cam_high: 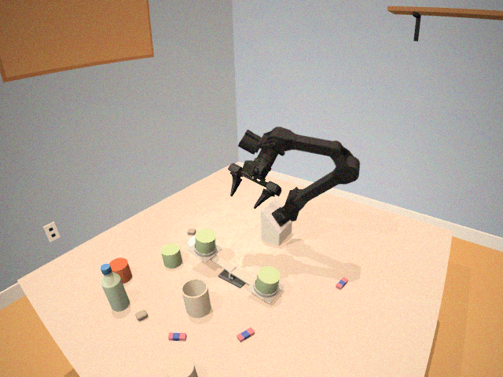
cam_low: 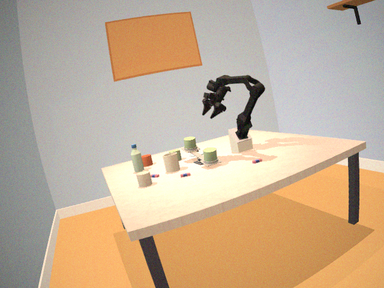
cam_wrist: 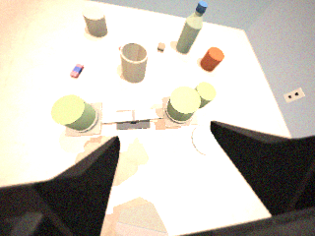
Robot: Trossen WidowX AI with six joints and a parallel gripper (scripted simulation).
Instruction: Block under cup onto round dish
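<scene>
Now: gripper tip 90 mm short of the grey block, 160 mm to the right of it and 210 mm above it. From my gripper tip the other things lie so: white round dish: 30 mm ahead, 210 mm to the right, 250 mm below; then red cylinder: 360 mm ahead, 270 mm to the right, 210 mm below; then beige cup: 270 mm ahead, 30 mm to the left, 210 mm below.
</scene>
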